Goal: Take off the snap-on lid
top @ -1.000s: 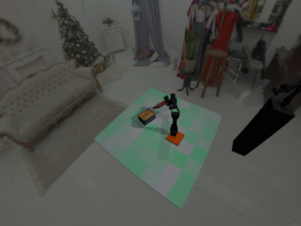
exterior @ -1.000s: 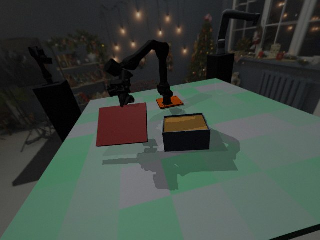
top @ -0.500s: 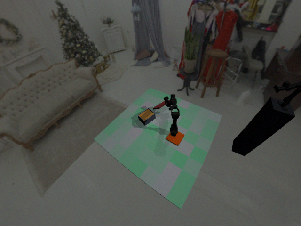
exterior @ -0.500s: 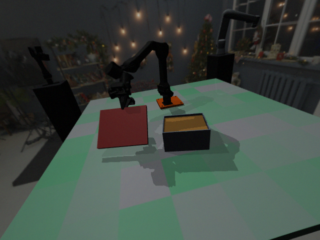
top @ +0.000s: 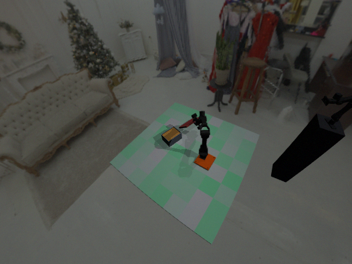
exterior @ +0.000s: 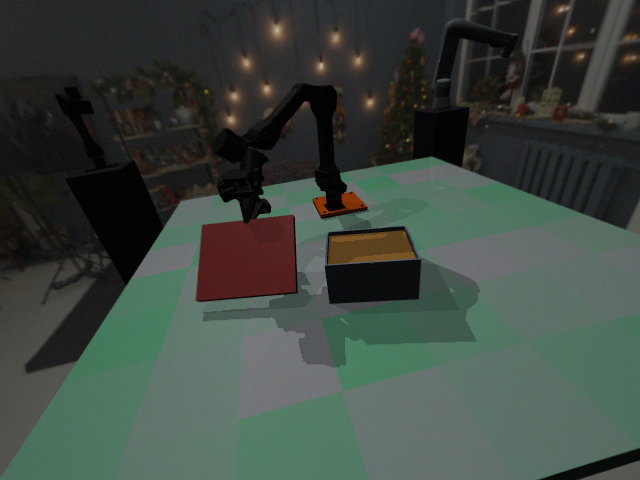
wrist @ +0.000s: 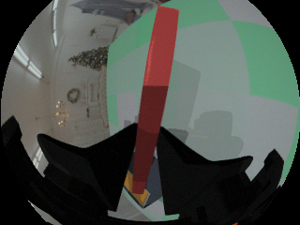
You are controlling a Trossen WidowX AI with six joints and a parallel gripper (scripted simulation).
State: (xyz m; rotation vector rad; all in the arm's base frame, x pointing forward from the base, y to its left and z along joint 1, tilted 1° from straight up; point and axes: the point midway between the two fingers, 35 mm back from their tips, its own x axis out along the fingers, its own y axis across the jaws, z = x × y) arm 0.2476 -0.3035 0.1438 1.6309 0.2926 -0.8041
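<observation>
Now: gripper tip 60 mm short of the lid, 50 mm above it and 20 mm to the left of it. Round my gripper tip: storage box: 250 mm to the left, 160 mm ahead, 90 mm below.
</observation>
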